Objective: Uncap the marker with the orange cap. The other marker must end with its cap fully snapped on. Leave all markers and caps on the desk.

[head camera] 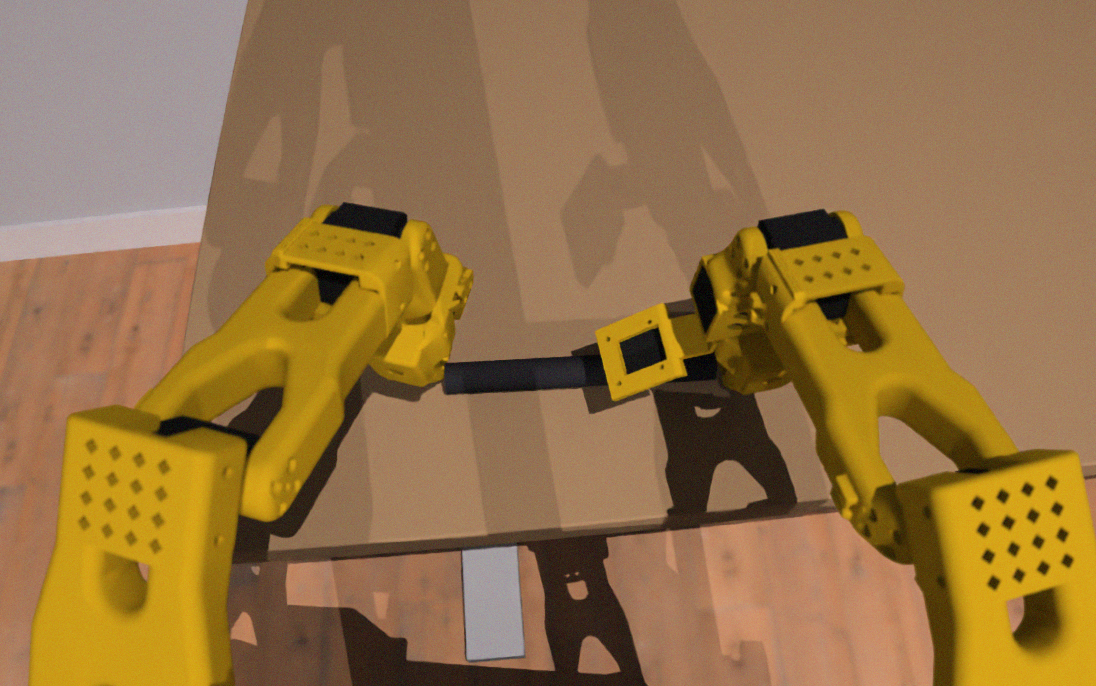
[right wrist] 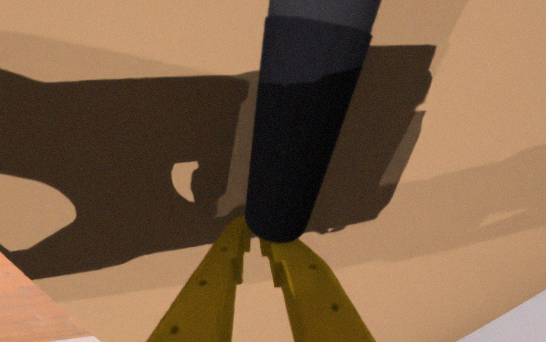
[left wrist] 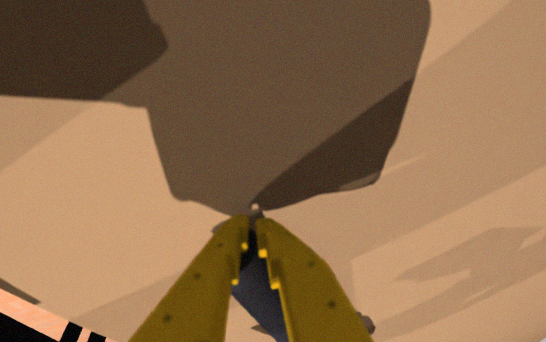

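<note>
A dark marker lies crosswise on the desk between the grippers. A slightly wider dark section, seemingly its cap, faces my right gripper. My left gripper is shut and empty at the marker's left end; a dark blue stretch of marker shows behind its jaws in the left wrist view. My right gripper is shut and empty at the other end, whose rounded tip overlaps the jaw tips in the right wrist view. Contact cannot be told. The camera mount hides part of the marker. No orange cap shows.
The brown desk has its near edge below the marker and its left edge beside my left arm. Wood floor and a pale block show past the edges. A grey wall stands at the upper left. Arm shadows darken the desk.
</note>
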